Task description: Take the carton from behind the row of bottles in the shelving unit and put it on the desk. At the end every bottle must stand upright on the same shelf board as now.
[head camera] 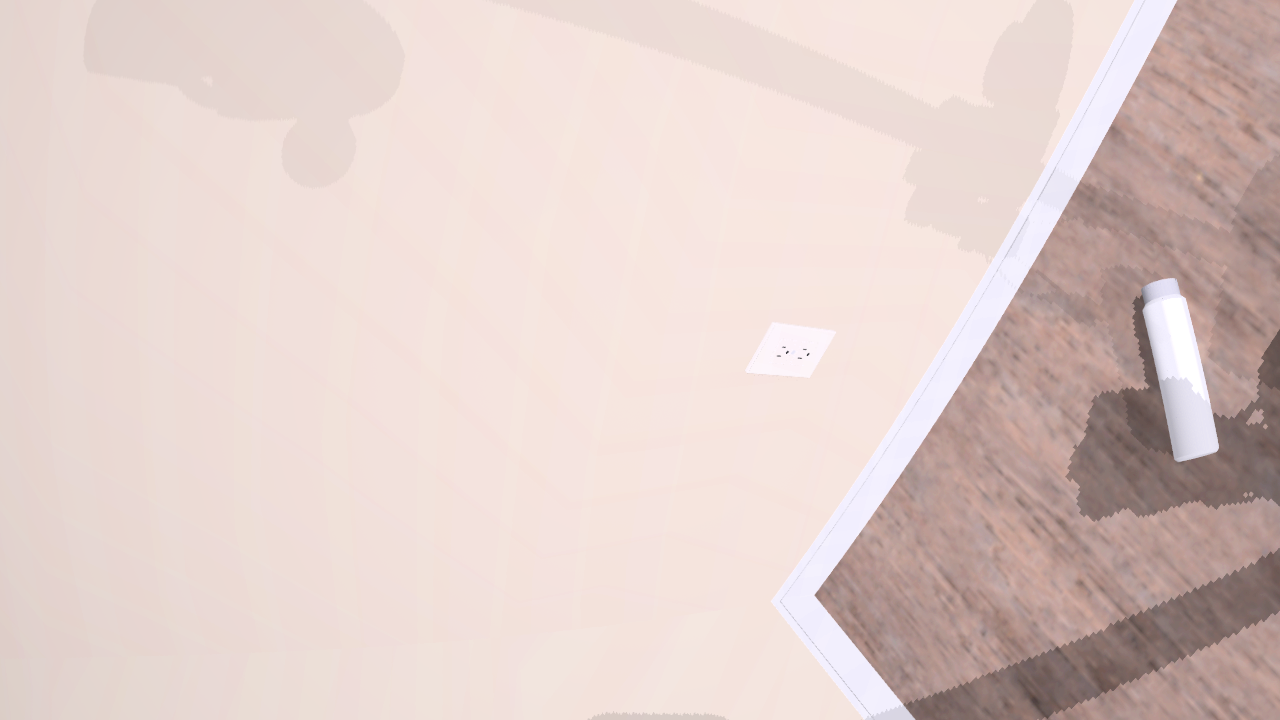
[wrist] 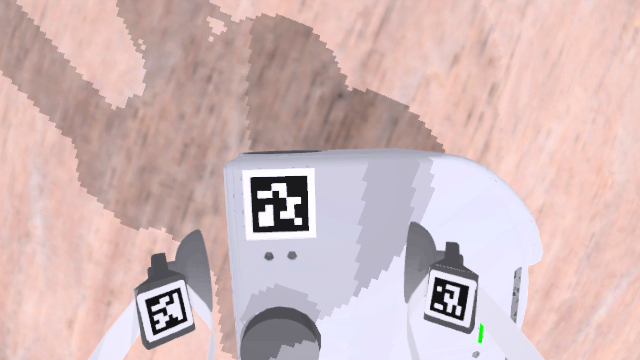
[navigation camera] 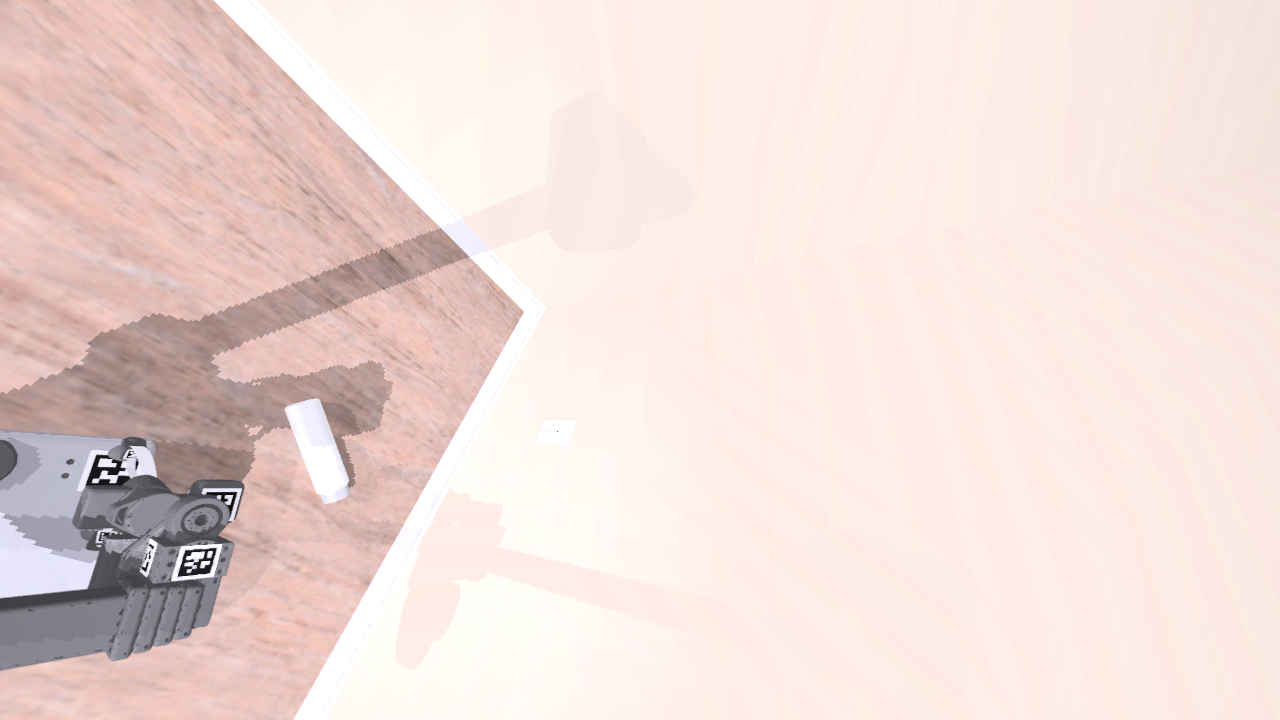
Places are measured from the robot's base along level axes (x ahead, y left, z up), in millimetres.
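Pixels of known places: gripper, fingertip midpoint: [wrist: 307,254]; robot's base at its link origin: [wrist: 289,274].
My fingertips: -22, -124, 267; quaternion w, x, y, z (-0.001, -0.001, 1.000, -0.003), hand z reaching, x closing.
For each thing: its top centre in the pictures, then the offset to it from my fingertips, as dx, dy, dz. "spot": a spot on its surface instead. Level surfaces: height alone.
- white cylinder with a narrower cap, surface spot: [head camera: 1181,371] [navigation camera: 319,450] spot: +72, -315, -203
- wooden floor at its surface level: dz -266
- socket plate at its top centre: [head camera: 759,347] [navigation camera: 571,432] +162, -703, +191
My gripper [wrist: 307,254] is open and empty, its two rounded dark fingertips wide apart above the robot's own white base in the wrist view. In the navigation camera view the folded wrist is at the lower left, over the base, and the fingers are mostly hidden there. The carton, the row of bottles, the shelving unit and the desk do not show in these views.
A white cylinder with a narrower cap [head camera: 1181,371] [navigation camera: 316,447] lies on the wooden floor [head camera: 984,501] [navigation camera: 161,179] near the wall [head camera: 447,358] [navigation camera: 850,402]. A white baseboard runs to a room corner. A socket plate [head camera: 790,350] [navigation camera: 555,432] is on the wall. The robot base [wrist: 340,200] is under the gripper.
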